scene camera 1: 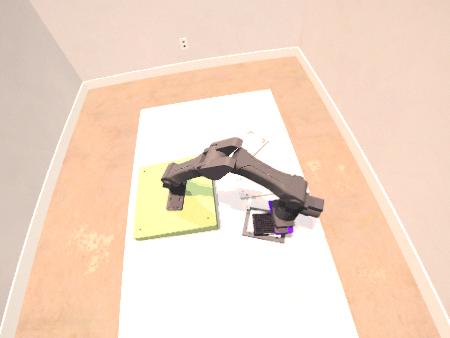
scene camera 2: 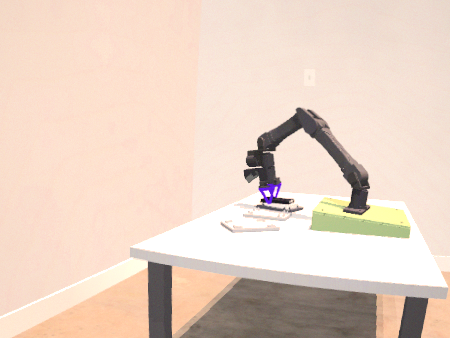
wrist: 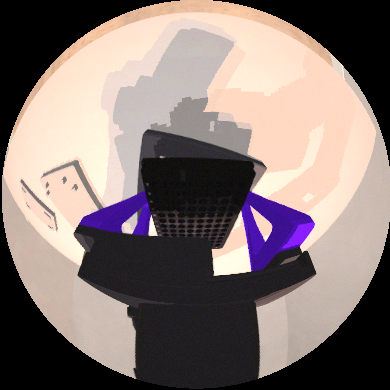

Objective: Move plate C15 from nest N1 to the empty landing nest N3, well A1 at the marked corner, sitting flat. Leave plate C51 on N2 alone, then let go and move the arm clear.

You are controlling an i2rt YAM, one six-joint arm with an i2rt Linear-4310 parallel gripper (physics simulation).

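Note:
My gripper points down with its purple fingers shut on the long sides of a black well plate. The plate's label is not readable. It looks roughly level, a little above a dark-framed nest. The nest's frame sticks out past the plate, and the arm hides part of it. A white nest lies beside it, and another white nest lies farther along. Nest numbers and a second plate cannot be made out.
The arm's base stands on a yellow-green block on the white table. The arm arches over the table and partly covers the white nests in the first scene view. Walls stand around the table.

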